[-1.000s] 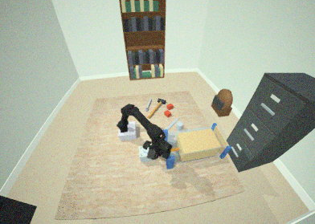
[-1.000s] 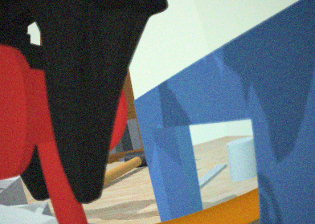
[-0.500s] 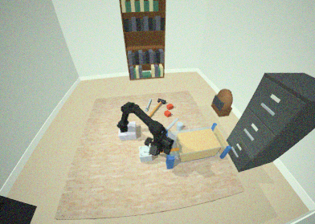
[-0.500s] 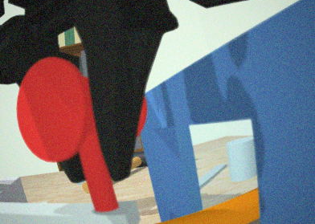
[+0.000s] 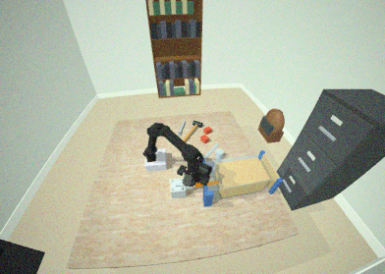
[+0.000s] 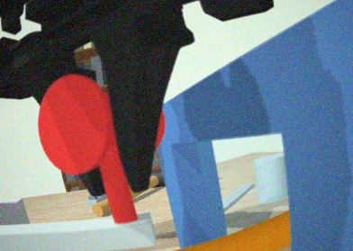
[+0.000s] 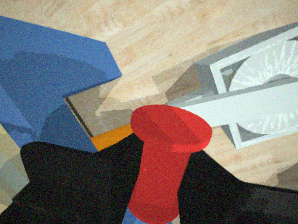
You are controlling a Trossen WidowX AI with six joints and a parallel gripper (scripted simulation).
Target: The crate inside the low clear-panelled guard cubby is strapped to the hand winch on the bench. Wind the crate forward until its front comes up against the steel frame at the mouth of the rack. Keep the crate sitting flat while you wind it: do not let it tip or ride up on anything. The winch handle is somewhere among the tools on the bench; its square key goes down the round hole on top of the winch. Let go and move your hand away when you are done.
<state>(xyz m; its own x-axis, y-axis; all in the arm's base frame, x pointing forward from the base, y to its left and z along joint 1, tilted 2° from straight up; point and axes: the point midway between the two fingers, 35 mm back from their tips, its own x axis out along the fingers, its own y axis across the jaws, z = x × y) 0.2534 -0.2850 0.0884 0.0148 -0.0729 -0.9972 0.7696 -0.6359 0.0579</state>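
Right now the winch handle is 4 cm behind my gripper tip, 1 cm to the left of it and 1 cm below it. Also, from my gripper tip: blue frame 6 cm ahead, 1 cm to the left, 1 cm below; then red grip 2 cm above; then grey winch 11 cm behind, 8 cm below, 2 cm to the left.
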